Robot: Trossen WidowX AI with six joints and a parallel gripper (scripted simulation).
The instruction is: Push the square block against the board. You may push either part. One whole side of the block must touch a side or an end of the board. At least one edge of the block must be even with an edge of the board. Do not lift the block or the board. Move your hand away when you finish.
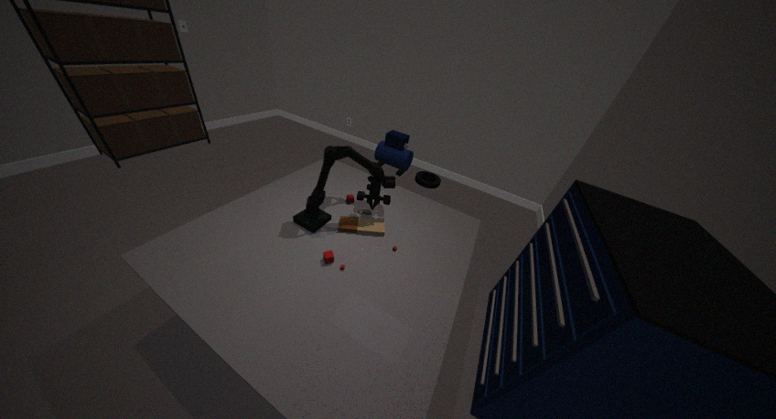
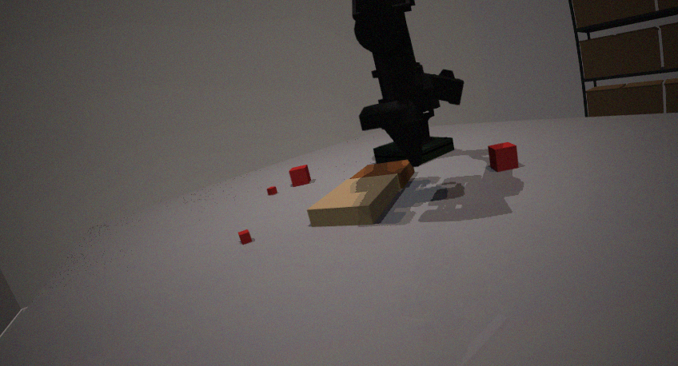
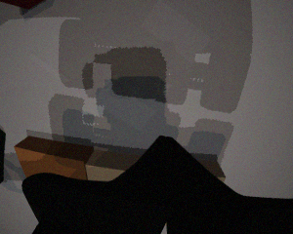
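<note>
My gripper tip is now 9 cm to the left of the board, 4 cm short of it and 4 cm above it. Round my gripper tip: square block 14 cm to the right, 7 cm behind, 4 cm below.
</note>
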